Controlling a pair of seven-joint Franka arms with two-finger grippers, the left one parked.
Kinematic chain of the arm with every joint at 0, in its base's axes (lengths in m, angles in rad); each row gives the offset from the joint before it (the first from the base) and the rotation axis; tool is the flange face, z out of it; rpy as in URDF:
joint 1: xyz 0 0 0.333 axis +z
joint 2: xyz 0 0 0 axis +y
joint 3: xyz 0 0 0.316 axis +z
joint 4: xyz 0.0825 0 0 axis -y
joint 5: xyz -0.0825 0 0.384 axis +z
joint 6: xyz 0 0 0 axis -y
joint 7: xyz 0.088 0 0 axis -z
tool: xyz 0 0 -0.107 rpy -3.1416 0 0
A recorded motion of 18 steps. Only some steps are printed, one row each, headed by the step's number.
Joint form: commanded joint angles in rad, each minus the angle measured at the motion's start. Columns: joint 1, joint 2, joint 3, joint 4, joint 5, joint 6, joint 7.
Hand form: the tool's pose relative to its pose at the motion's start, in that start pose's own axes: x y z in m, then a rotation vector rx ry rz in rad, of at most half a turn. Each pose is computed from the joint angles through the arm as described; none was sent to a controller.
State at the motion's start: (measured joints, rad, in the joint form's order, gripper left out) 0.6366 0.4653 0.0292 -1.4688 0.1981 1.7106 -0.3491
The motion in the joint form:
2: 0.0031 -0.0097 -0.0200 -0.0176 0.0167 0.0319 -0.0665
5: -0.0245 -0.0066 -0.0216 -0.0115 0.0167 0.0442 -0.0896
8: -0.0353 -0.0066 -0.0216 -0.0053 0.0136 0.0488 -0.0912
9: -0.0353 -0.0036 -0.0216 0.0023 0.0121 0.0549 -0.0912
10: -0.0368 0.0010 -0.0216 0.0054 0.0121 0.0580 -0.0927
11: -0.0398 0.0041 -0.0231 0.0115 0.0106 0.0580 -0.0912
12: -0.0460 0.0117 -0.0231 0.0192 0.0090 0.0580 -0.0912
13: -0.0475 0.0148 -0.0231 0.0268 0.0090 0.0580 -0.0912
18: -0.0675 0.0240 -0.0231 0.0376 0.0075 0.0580 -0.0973
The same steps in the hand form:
2: -0.0023 0.0078 -0.0023 -0.0005 0.0296 -0.0463
5: -0.0061 0.0264 -0.0084 -0.0041 0.0510 -0.0420
8: -0.0075 0.0332 -0.0132 -0.0099 0.0624 -0.0350
9: -0.0058 0.0337 -0.0156 -0.0154 0.0716 -0.0360
10: -0.0048 0.0354 -0.0147 -0.0160 0.0734 -0.0358
11: -0.0048 0.0385 -0.0162 -0.0186 0.0764 -0.0308
12: -0.0044 0.0435 -0.0159 -0.0194 0.0775 -0.0251
13: -0.0035 0.0446 -0.0178 -0.0209 0.0819 -0.0245
18: -0.0060 0.0583 -0.0198 -0.0211 0.0878 -0.0119

